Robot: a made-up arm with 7 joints.
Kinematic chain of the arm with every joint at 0, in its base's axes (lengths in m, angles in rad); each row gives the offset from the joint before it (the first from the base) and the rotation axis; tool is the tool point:
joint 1: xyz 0 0.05 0 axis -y
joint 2: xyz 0 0.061 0 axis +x
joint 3: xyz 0 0 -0.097 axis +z
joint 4: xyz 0 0 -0.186 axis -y
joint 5: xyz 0 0 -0.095 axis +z
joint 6: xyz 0 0 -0.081 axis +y
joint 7: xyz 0 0 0 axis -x
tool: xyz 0 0 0
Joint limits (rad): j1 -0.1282..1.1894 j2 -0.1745..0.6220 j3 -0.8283..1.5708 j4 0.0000..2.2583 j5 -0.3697..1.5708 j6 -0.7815..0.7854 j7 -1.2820..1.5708
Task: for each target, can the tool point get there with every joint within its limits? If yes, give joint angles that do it. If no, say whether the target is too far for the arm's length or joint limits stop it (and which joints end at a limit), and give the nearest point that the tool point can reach.
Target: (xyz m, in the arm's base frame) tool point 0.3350 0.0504 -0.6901
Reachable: no: too far | nearest point 0.1998 0.0749 -0.4116 | short by 0.311 m
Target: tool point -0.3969 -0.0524 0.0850
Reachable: no: joint limits stop it (at a limit: joint 1, joint 2, joint 3, joint 4) | nearest point 0.0719 -0.0174 -0.1618 | short by 0.531 m
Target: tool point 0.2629 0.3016 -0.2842
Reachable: yes | joints 0.6309 0.2091 1.1744 0.7167 1.3467 0.2140 0.4307
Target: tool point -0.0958 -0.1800 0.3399
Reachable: no: joint limits stop it (at a limit: joint 1, joint 2, joint 3, joint 4) | nearest point 0.1747 -0.0174 0.0290 | short by 0.443 m
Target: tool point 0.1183 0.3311 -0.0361
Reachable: yes | joints 0.7021 0.5186 1.1234 2.0658 0.8115 -0.5327 0.7023
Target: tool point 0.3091 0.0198 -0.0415
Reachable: yes | joints 0.9152 -0.0346 -0.4843 1.6256 0.9376 -0.4507 -0.6254
